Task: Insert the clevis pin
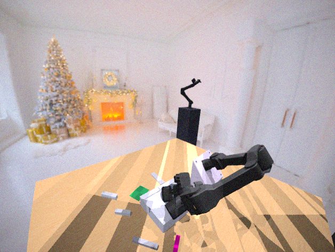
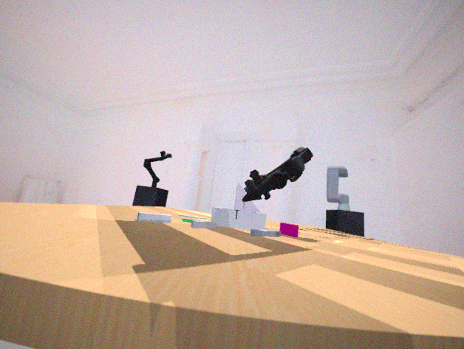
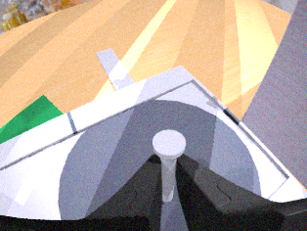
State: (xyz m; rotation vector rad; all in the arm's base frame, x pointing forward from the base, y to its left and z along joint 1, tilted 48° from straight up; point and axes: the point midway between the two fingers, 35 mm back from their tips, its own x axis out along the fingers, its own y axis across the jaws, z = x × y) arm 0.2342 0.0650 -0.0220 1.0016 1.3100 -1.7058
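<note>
The grey aluminium disc is 10 mm to the right of my gripper tip and 50 mm below it. Round my gripper tip: magenta block (150 mm ahead, 170 mm to the left, 80 mm below); then steel tray (30 mm ahead, 10 mm to the right, 60 mm below); then steel clevis pin (10 mm to the left, 10 mm below).
</note>
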